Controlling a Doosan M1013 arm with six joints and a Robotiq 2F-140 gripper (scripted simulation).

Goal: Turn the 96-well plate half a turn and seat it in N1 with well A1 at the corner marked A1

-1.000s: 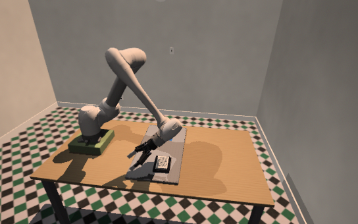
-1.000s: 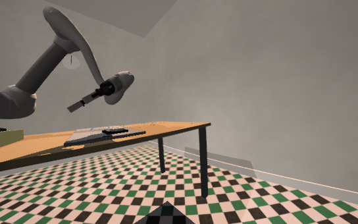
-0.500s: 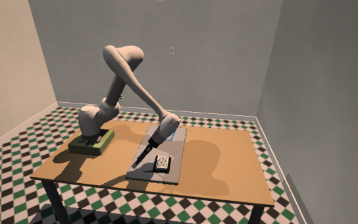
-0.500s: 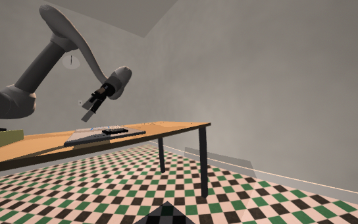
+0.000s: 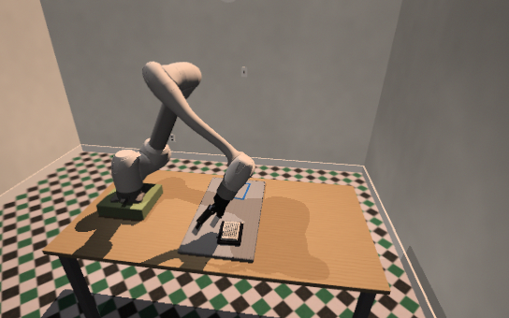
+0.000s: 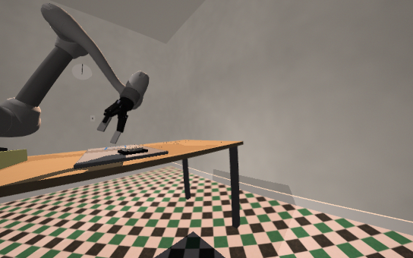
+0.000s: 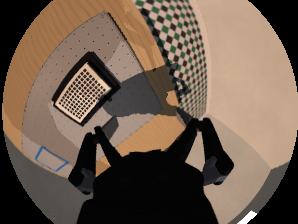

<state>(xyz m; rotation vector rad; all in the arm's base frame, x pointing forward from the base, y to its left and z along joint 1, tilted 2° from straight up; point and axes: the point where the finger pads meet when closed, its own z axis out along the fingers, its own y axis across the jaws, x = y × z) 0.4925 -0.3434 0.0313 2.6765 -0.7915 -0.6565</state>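
My hand is 120 mm short of the white 96-well plate, 80 mm above it and 70 mm to the right of it. Also, from my hand: black plate nest N1 (120 mm ahead, 90 mm below, 70 mm to the left).
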